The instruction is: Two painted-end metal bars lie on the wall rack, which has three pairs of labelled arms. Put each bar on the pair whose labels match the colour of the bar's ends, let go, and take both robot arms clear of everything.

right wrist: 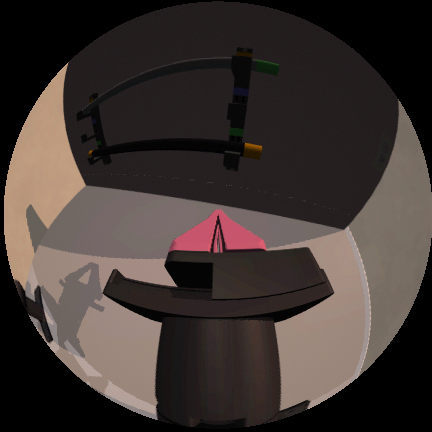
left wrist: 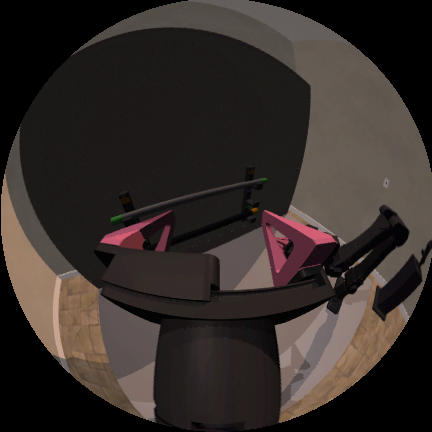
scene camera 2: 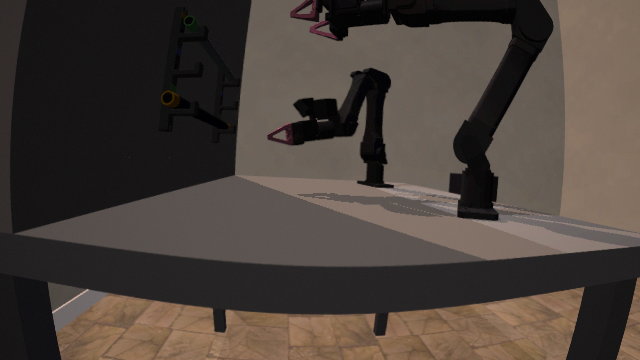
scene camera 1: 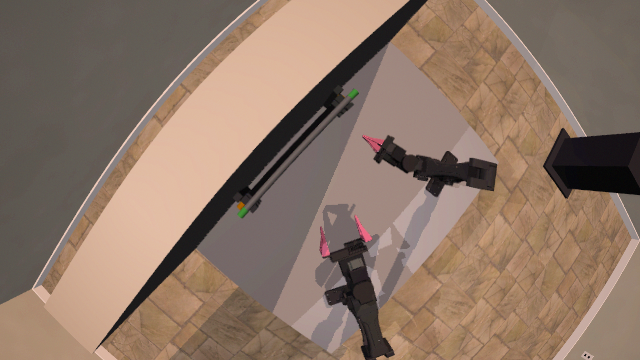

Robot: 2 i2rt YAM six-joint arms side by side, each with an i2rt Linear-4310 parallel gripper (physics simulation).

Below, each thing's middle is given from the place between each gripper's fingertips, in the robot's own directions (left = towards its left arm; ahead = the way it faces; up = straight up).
My left gripper is now 200 mm short of the green-ended grey bar (left wrist: 165,204), 80 mm to the left of it and 80 mm above it. From my left hand the other things lie so: orange-ended black bar (right wrist: 249,150) 210 mm ahead, 70 mm to the right, 230 mm below; then rack upright (scene camera 2: 220,84) 200 mm ahead, 280 mm to the right, 160 mm below.
The rack upright is 14 cm ahead of my right hand, 1 cm to the right of it and 10 cm above it. The rest, counted from my right hand: orange-ended black bar (15 cm ahead, 20 cm to the left, 3 cm above); then green-ended grey bar (14 cm ahead, 20 cm to the left, 18 cm above).
